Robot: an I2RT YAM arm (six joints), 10 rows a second.
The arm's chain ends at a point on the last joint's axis. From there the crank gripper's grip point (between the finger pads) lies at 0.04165 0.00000 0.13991 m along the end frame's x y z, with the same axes.
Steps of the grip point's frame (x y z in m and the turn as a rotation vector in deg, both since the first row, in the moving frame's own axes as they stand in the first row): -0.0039 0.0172 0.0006 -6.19 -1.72 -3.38; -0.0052 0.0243 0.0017 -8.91 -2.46 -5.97; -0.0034 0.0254 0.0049 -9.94 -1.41 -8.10; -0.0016 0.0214 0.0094 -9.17 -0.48 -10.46; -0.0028 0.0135 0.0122 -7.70 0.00 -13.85; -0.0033 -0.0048 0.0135 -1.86 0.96 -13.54
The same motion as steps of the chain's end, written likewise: -0.0001 0.0044 0.0001 -6.19 -1.72 -3.38; -0.0001 0.0065 0.0014 -8.91 -2.46 -5.97; -0.0013 0.0068 0.0055 -9.94 -1.41 -8.10; -0.0018 0.0066 0.0102 -9.17 -0.48 -10.46; -0.0038 0.0049 0.0128 -7.70 0.00 -13.85; -0.0050 0.0007 0.0141 -1.86 0.96 -13.54
